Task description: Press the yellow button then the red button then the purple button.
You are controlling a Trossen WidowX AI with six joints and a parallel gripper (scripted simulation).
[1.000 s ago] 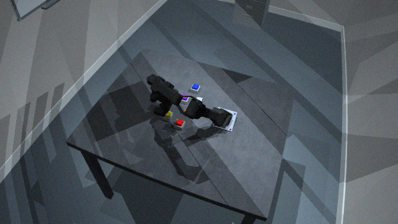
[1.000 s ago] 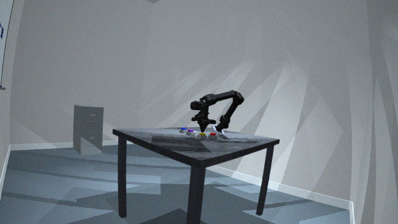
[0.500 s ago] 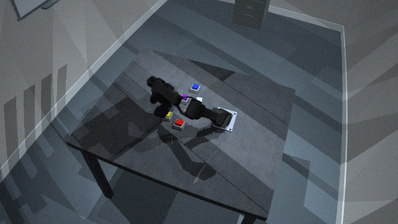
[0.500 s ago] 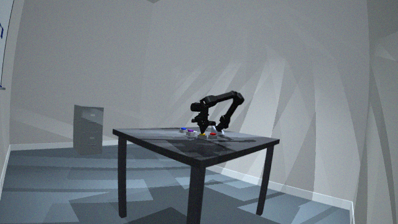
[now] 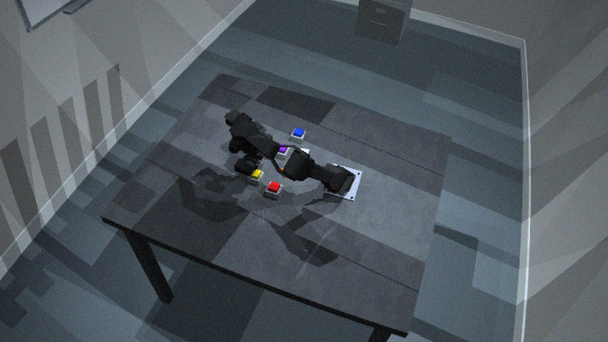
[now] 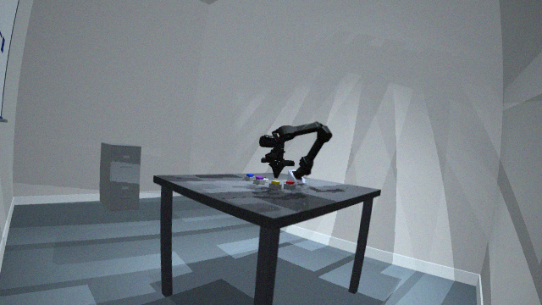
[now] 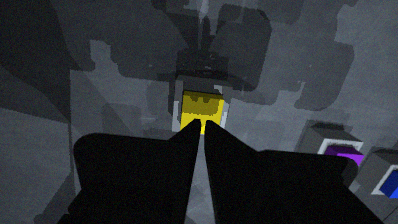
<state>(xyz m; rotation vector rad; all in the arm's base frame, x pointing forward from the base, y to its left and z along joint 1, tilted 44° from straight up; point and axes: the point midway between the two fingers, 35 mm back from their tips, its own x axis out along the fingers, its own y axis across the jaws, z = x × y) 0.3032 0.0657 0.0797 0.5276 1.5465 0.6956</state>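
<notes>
The yellow button lies 30 mm below my gripper tip. The rest, counted from my gripper tip: small orange block: 90 mm behind, 80 mm to the right, 50 mm below; purple button: 160 mm to the right, 30 mm behind, 20 mm below; red button: 90 mm behind, 20 mm to the left, 20 mm below.
</notes>
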